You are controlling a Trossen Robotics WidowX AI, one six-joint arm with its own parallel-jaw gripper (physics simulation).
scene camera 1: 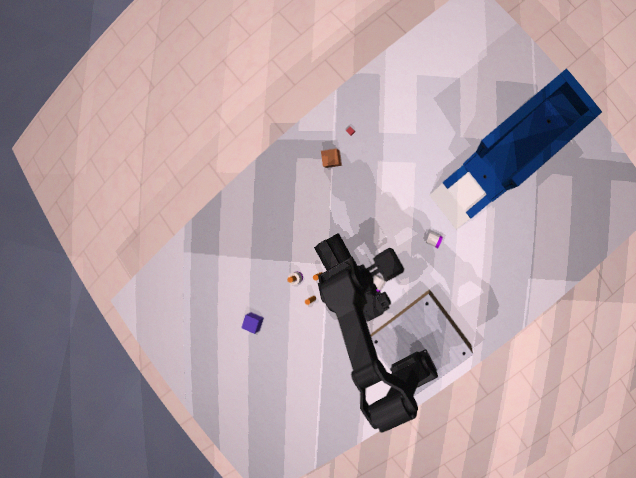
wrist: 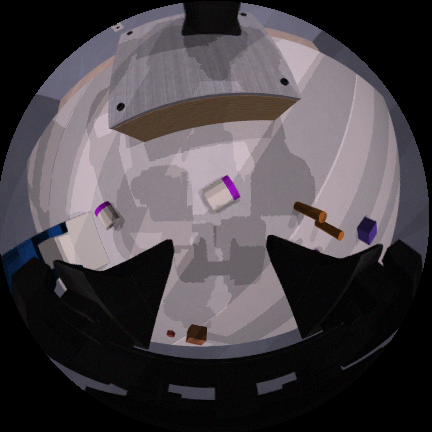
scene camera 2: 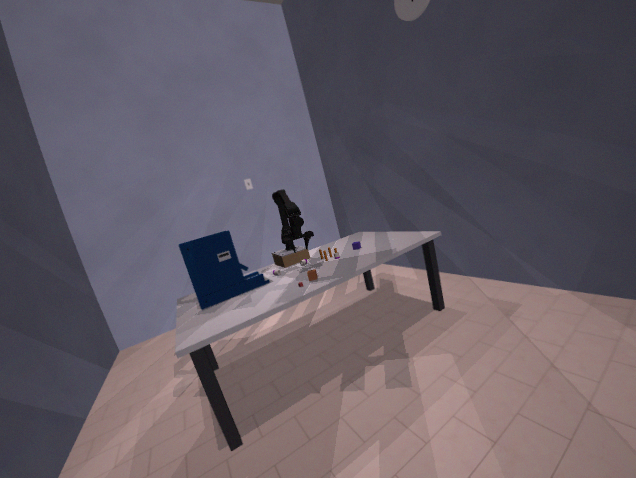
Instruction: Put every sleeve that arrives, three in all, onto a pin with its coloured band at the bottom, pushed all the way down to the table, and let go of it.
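Observation:
A white sleeve with a purple band lies on its side, its band to the upper right in the wrist view. My gripper is open and empty above the table, close over this sleeve. A second sleeve lies on its side near the chute's mouth. A third sleeve stands around an orange pin, its band on the base side in scene camera 1. Bare orange pins stand beside it; a finger hides part of this group in the wrist view.
A wooden box with a grey top stands close to the lying sleeve. A blue chute stands at the other side. A purple cube, brown cube and small red cube lie farther off.

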